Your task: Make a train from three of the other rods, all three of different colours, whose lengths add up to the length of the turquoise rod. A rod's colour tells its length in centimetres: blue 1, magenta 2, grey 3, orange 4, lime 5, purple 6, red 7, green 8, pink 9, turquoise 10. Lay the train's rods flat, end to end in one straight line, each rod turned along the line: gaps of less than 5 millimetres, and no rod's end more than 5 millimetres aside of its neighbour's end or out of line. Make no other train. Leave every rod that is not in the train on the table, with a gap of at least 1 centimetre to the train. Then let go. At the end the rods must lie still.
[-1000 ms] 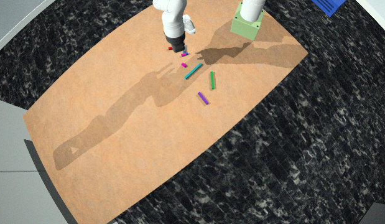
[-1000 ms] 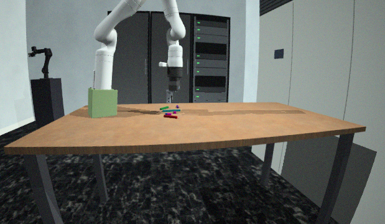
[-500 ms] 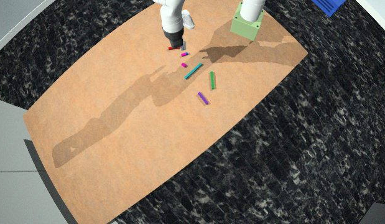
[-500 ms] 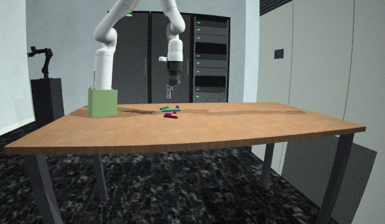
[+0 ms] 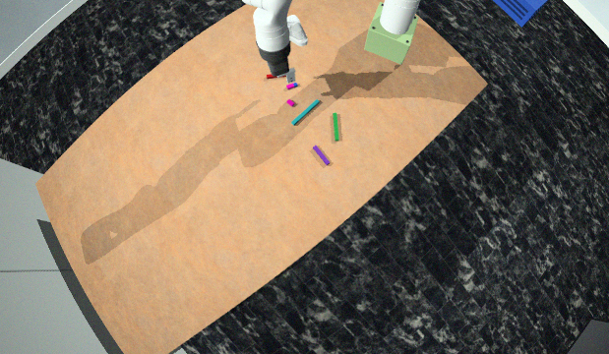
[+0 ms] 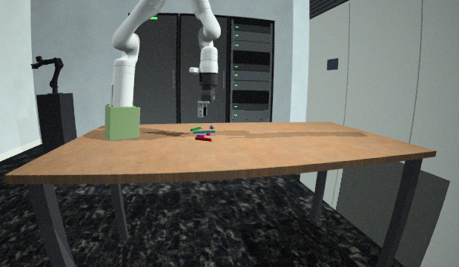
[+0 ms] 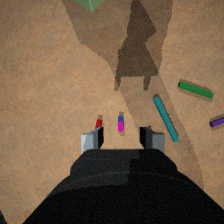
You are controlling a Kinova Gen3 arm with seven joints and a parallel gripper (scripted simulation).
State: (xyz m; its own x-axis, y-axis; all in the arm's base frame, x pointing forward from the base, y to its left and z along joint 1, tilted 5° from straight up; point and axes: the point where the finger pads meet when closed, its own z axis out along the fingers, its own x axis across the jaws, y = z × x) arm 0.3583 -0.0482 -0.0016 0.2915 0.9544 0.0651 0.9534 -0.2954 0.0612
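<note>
The red rod is 10 cm below my hand and 5 cm to the right of it. From my hand the other things lie so: turquoise rod: 10 cm below, 9 cm to the left, 1 cm ahead; then blue rod: 10 cm below, 2 cm behind; then green rod: 18 cm to the left, 10 cm below, 3 cm behind.
</note>
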